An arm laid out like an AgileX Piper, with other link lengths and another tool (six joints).
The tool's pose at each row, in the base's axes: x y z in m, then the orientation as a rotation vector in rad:
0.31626, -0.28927, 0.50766, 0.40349, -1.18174, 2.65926
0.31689, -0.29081, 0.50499, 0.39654, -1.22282, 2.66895
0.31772, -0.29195, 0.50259, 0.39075, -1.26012, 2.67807
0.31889, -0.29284, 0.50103, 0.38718, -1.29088, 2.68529
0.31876, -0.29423, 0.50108, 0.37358, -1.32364, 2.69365
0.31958, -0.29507, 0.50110, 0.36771, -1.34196, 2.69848
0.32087, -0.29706, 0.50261, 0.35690, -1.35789, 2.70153
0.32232, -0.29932, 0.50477, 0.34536, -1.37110, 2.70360
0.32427, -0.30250, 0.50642, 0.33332, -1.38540, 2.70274
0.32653, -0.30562, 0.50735, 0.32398, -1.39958, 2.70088
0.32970, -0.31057, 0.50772, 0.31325, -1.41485, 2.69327
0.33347, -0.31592, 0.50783, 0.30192, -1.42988, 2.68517
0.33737, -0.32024, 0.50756, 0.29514, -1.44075, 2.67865
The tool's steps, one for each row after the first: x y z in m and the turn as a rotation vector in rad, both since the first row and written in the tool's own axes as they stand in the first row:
-0.00158, 0.00268, -0.00046, -0.01960, -0.00691, 0.02701
-0.00323, 0.00485, -0.00101, -0.03690, -0.01377, 0.05196
-0.00491, 0.00618, -0.00115, -0.05093, -0.02026, 0.07227
-0.00488, 0.00710, -0.00010, -0.06622, -0.02114, 0.09617
-0.00570, 0.00740, 0.00067, -0.07445, -0.02287, 0.10946
-0.00657, 0.00728, 0.00335, -0.08249, -0.02050, 0.12108
-0.00740, 0.00685, 0.00666, -0.08951, -0.01684, 0.13081
-0.00893, 0.00724, 0.01042, -0.09828, -0.01245, 0.13885
-0.01098, 0.00799, 0.01373, -0.10714, -0.00953, 0.14564
-0.01421, 0.01007, 0.01819, -0.11899, -0.00459, 0.14866
-0.01812, 0.01241, 0.02289, -0.13096, 0.00085, 0.15140
-0.02220, 0.01431, 0.02659, -0.13977, 0.00405, 0.15267

